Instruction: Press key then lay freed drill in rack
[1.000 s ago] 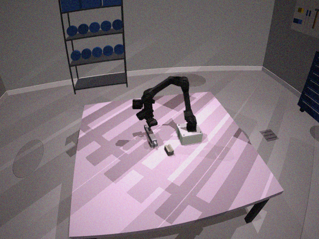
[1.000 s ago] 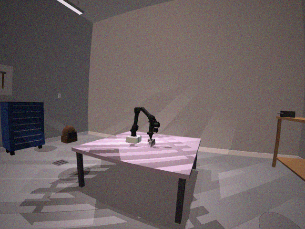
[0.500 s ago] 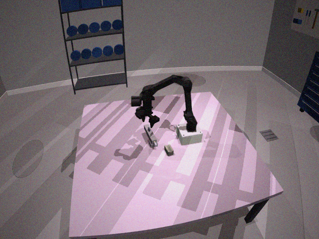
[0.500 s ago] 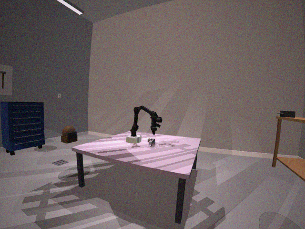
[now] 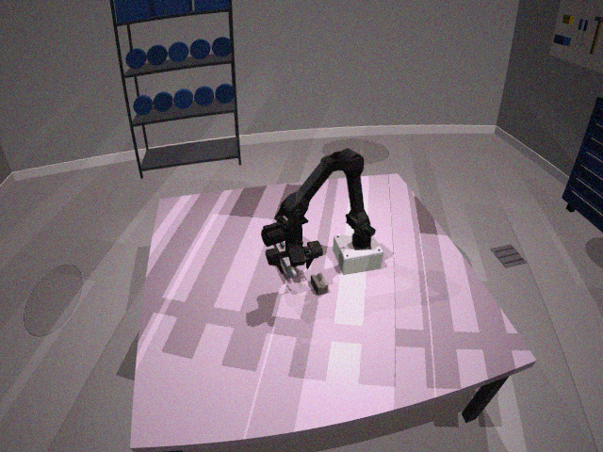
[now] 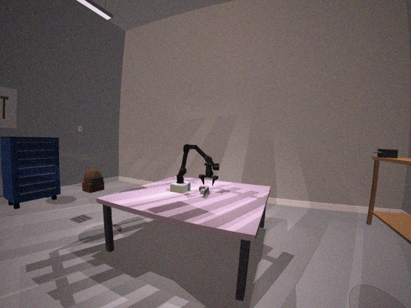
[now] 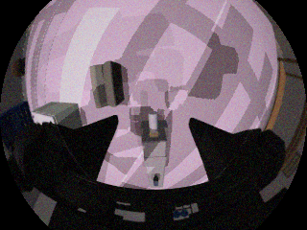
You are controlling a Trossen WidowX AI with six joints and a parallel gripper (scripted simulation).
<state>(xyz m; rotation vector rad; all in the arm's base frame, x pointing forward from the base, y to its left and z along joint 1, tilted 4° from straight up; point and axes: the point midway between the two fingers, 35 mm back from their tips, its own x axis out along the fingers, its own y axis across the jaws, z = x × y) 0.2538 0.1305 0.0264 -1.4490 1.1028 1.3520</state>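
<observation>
The drill is 60 mm to the right of my gripper tip, 20 mm below it and 20 mm ahead of it. From my gripper tip the other things lie so: key (140 mm to the right, 50 mm ahead, 20 mm below); grey rack (90 mm behind, 50 mm below, 20 mm to the left).
</observation>
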